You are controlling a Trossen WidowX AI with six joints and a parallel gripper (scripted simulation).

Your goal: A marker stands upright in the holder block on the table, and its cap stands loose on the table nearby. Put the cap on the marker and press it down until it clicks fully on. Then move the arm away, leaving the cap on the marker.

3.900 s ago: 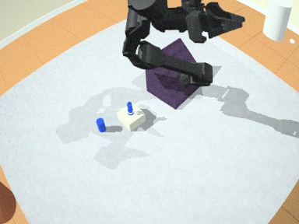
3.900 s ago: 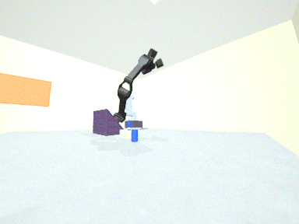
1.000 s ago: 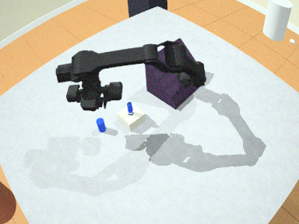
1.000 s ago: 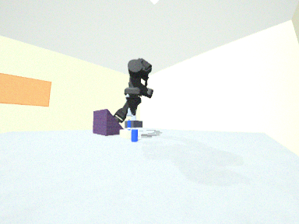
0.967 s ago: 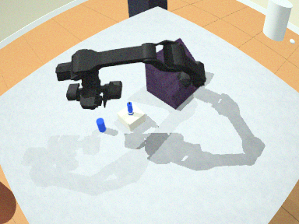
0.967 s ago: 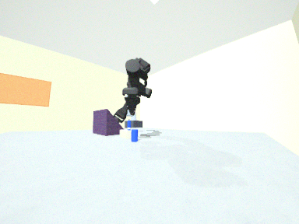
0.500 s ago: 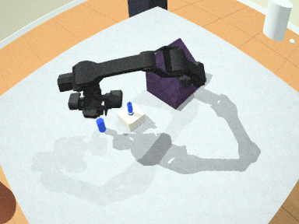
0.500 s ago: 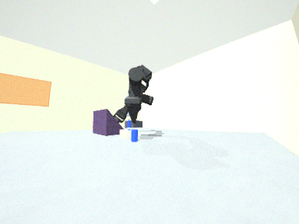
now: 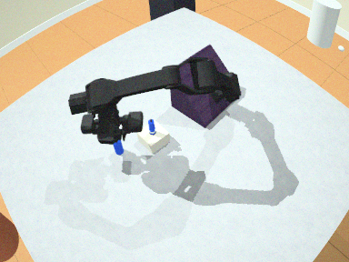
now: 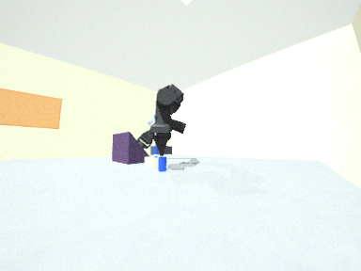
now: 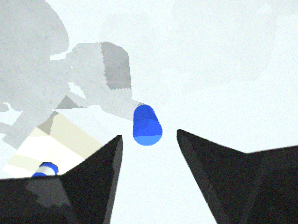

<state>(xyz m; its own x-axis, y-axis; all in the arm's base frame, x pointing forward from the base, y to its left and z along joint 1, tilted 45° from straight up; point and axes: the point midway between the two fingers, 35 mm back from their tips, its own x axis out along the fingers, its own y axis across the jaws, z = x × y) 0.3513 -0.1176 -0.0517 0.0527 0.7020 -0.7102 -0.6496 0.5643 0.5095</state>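
Right now my gripper tip is 30 mm above the marker cap. The rest, counted from my gripper tip: holder block: 100 mm behind, 60 mm to the left, 40 mm below.
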